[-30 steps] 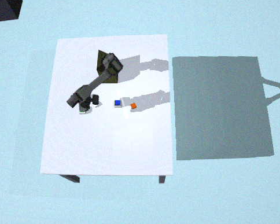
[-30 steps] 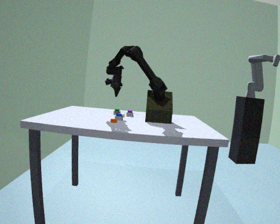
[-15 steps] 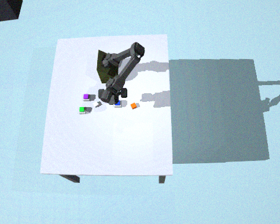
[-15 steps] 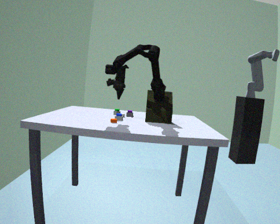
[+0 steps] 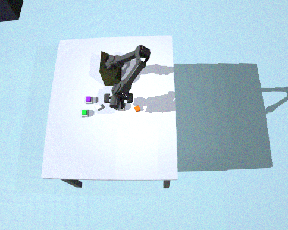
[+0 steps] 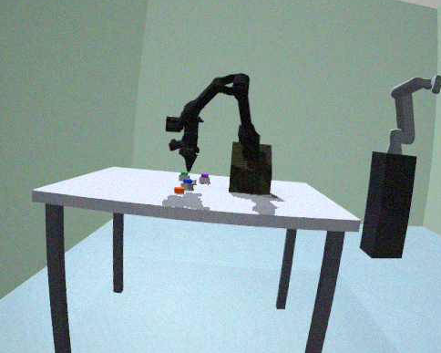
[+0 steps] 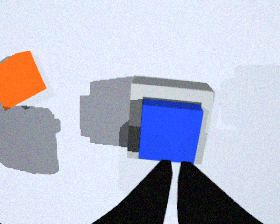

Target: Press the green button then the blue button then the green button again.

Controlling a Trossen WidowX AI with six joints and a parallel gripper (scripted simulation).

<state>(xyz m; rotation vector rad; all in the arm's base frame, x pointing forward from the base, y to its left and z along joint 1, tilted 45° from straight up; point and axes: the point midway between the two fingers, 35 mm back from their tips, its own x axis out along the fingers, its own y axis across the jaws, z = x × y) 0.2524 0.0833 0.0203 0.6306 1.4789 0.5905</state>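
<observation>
Now: gripper tip 40 mm above the blue button. Round my gripper tip: orange block: 20 mm ahead, 110 mm to the left, 60 mm below; then purple button: 60 mm behind, 230 mm to the right, 40 mm below; then white block: 160 mm to the right, 60 mm below.
</observation>
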